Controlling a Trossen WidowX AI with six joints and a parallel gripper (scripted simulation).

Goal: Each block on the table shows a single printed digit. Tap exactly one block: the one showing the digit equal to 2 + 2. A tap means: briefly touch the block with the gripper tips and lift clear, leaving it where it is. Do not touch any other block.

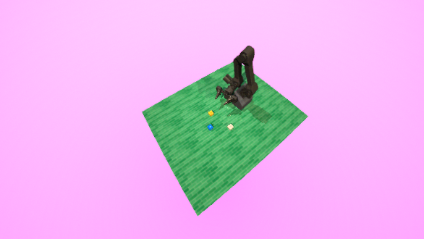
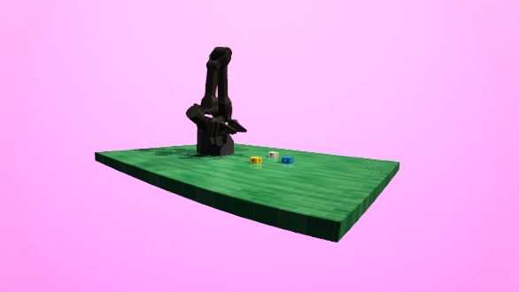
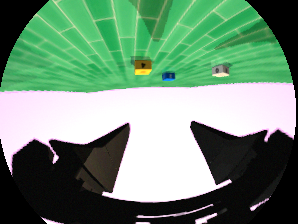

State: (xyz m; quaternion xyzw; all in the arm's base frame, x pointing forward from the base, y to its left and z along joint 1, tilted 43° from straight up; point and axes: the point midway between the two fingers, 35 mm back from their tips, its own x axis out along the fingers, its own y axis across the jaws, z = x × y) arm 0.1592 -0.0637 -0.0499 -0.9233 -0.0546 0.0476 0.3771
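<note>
Right now my gripper tip is 10 cm above the orange block, 8 cm short of it and 2 cm to the left of it. From my gripper tip the other things lie so: cream block (17 cm to the left, 10 cm below, 6 cm ahead); then blue block (17 cm ahead, 10 cm below, 6 cm to the left).
</note>
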